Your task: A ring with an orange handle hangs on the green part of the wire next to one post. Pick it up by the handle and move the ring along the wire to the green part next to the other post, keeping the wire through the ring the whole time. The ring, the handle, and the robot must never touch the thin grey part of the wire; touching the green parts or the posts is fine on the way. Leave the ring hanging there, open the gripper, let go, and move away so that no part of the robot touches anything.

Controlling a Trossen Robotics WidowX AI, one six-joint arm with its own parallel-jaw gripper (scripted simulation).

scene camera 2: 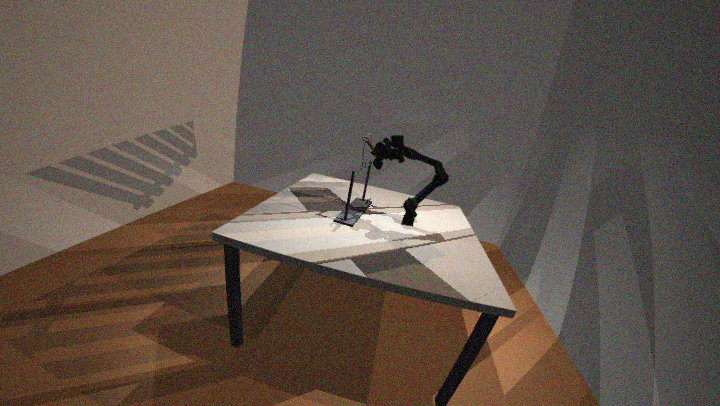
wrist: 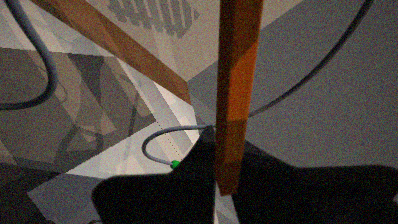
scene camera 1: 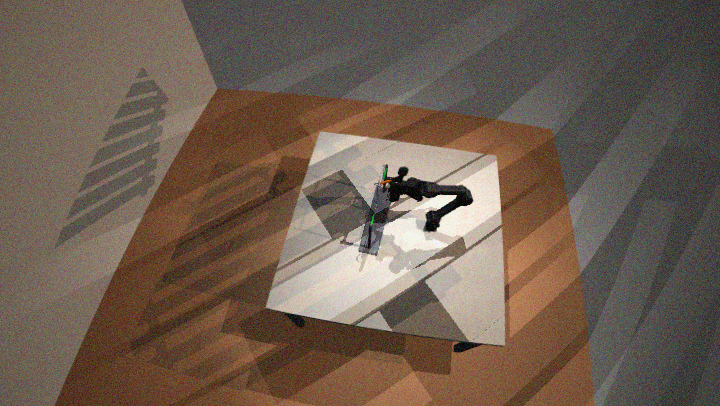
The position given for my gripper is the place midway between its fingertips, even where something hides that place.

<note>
My gripper point(wrist: 214, 131) carries a ring.
</note>
